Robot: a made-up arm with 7 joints. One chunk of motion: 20 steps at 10 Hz.
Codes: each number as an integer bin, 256 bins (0 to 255) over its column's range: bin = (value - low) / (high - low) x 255, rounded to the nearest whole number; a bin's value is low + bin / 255 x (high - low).
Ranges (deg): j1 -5..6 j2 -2..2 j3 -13..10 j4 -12..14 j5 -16..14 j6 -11..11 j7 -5..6
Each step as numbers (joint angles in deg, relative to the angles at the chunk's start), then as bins.
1 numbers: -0.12 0.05 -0.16 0.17 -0.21 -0.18 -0.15
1 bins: 113 131 142 119 134 125 112
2 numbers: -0.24 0.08 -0.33 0.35 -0.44 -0.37 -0.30
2 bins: 110 133 140 121 132 123 109
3 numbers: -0.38 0.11 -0.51 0.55 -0.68 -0.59 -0.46
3 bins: 107 135 138 123 130 121 105
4 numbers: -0.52 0.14 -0.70 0.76 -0.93 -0.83 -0.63
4 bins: 104 136 136 125 128 118 101
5 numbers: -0.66 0.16 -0.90 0.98 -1.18 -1.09 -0.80
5 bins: 101 138 134 127 126 115 97
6 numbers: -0.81 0.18 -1.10 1.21 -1.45 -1.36 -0.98
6 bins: 97 139 132 130 124 112 93
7 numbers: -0.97 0.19 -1.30 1.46 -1.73 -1.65 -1.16
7 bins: 93 140 130 132 121 108 89
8 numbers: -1.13 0.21 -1.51 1.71 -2.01 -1.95 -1.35
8 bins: 90 141 127 134 119 105 85
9 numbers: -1.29 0.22 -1.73 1.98 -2.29 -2.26 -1.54
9 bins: 86 142 125 137 117 101 80
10 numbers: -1.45 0.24 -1.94 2.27 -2.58 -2.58 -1.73
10 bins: 82 143 123 140 114 98 76
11 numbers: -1.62 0.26 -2.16 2.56 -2.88 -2.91 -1.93
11 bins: 78 144 120 143 112 94 71
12 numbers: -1.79 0.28 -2.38 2.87 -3.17 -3.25 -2.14
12 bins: 74 145 118 146 109 90 66
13 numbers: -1.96 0.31 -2.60 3.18 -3.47 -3.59 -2.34
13 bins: 70 147 115 149 107 86 62
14 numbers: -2.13 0.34 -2.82 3.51 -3.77 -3.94 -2.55
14 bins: 67 149 113 152 104 82 57
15 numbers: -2.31 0.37 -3.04 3.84 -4.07 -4.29 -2.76
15 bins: 62 151 110 155 101 78 52
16 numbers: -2.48 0.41 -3.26 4.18 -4.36 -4.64 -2.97
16 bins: 58 154 108 159 99 74 47
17 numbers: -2.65 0.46 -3.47 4.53 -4.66 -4.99 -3.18
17 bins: 54 157 106 162 96 70 42
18 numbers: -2.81 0.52 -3.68 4.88 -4.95 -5.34 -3.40
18 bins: 51 161 103 166 94 66 37
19 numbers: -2.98 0.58 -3.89 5.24 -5.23 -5.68 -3.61
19 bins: 47 164 101 169 92 62 32
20 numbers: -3.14 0.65 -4.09 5.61 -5.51 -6.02 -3.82
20 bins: 43 169 99 173 89 58 27
